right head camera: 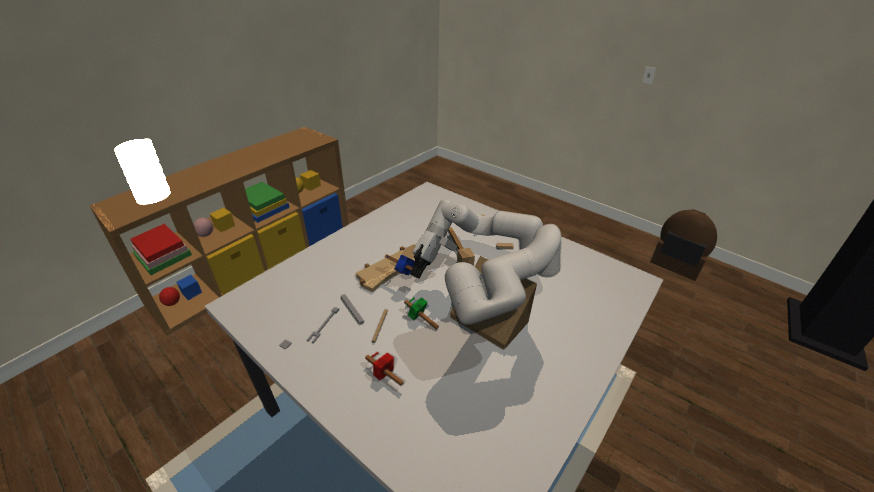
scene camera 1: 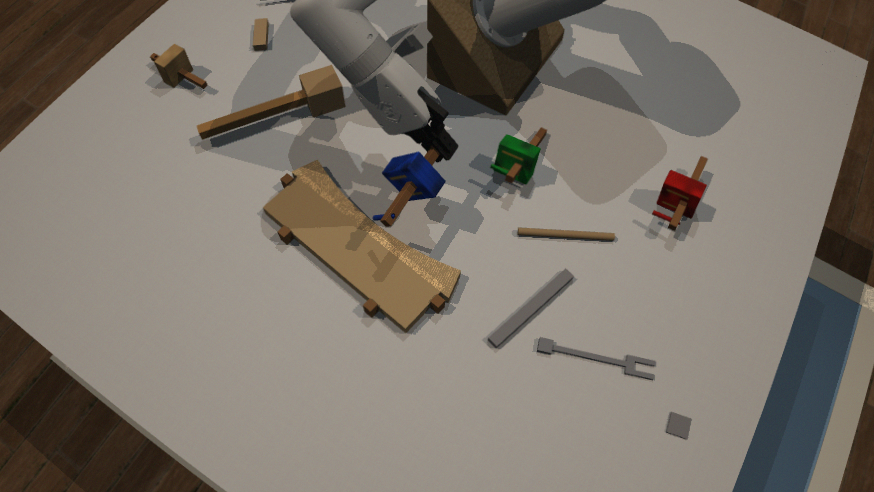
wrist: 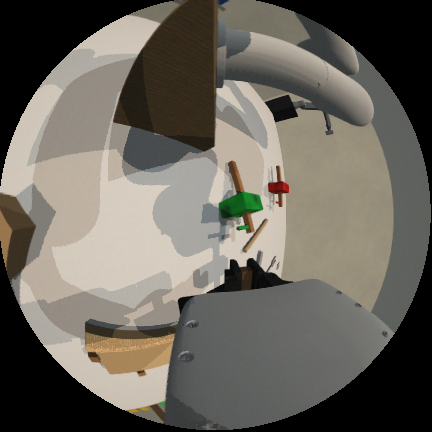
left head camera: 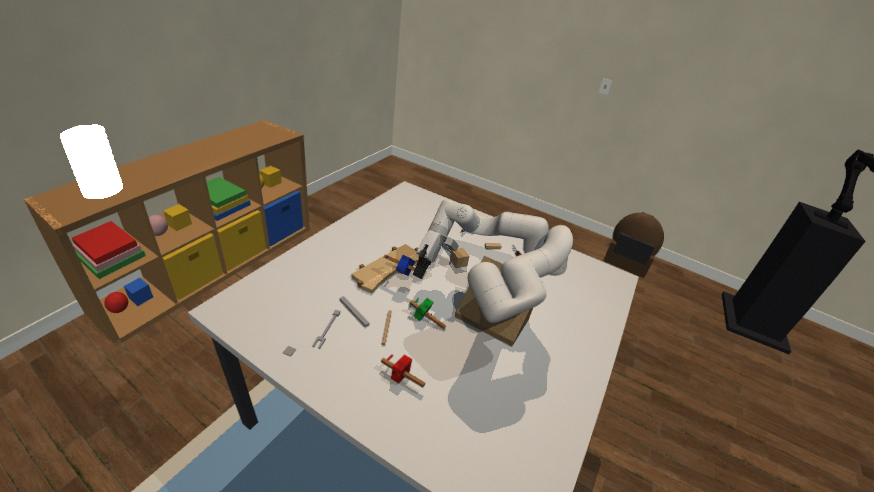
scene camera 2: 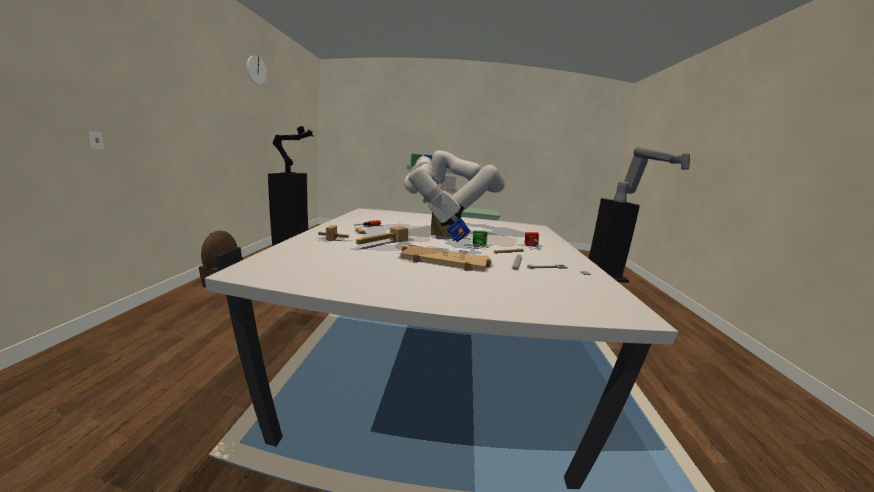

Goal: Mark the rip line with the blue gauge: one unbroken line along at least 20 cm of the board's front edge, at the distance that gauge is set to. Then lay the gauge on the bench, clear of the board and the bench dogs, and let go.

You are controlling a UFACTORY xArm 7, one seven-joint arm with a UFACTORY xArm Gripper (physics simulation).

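Where they show: gripper, fingertip midpoint: [right head camera: 414, 276] [scene camera 1: 448, 154] [wrist: 240, 269] [left head camera: 417, 276]; arm's base at its link origin: [scene camera 1: 500, 11] [wrist: 216, 53].
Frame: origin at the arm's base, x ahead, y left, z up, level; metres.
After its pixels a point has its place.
My gripper [left head camera: 421, 267] @(x 0.298, y 0.053, z -0.025 m) [right head camera: 418, 267] @(x 0.298, y 0.053, z -0.025 m) [scene camera 1: 439, 148] @(x 0.298, y 0.053, z -0.025 m) [wrist: 240, 269] @(x 0.298, y 0.053, z -0.025 m) is shut on the brown beam of the blue gauge [left head camera: 403, 264] @(x 0.358, y 0.053, z 0.005 m) [right head camera: 403, 265] @(x 0.349, y 0.053, z 0.003 m) [scene camera 1: 414, 176] @(x 0.379, y 0.040, z 0.014 m) [scene camera 2: 458, 230] @(x 0.378, y 0.027, z -0.015 m). The gauge is held tilted above the bench on the robot-base side of the board [left head camera: 377, 275] @(x 0.462, y 0.064, z -0.093 m) [scene camera 1: 342, 244] @(x 0.475, y -0.031, z -0.090 m) [scene camera 2: 446, 258] @(x 0.499, y -0.013, z -0.090 m) [wrist: 137, 357] @(x 0.445, y -0.102, z -0.090 m). In scene camera 1, its pin end appears close to the board's curved edge; contact cannot be told. Brown bench dogs [scene camera 1: 285, 234] @(x 0.504, y -0.114, z -0.085 m) [scene camera 1: 370, 306] @(x 0.543, y 0.057, z -0.085 m) [scene camera 1: 437, 302] @(x 0.493, y 0.138, z -0.085 m) stand around the board. No marked line is discernible. The wrist view hides the blue head.
The green gauge [scene camera 1: 516, 160] @(x 0.231, y 0.140, z -0.063 m) and red gauge [scene camera 1: 681, 194] @(x 0.167, y 0.395, z -0.058 m) stand right of my gripper in scene camera 1, near a wooden dowel [scene camera 1: 565, 234] @(x 0.296, y 0.257, z -0.099 m). A grey bar [scene camera 1: 530, 308] @(x 0.434, y 0.258, z -0.099 m) and grey wrench [scene camera 1: 590, 355] @(x 0.457, y 0.363, z -0.104 m) lie beyond the board's end. A mallet [scene camera 1: 322, 91] @(x 0.259, y -0.201, z -0.056 m) lies to the left.
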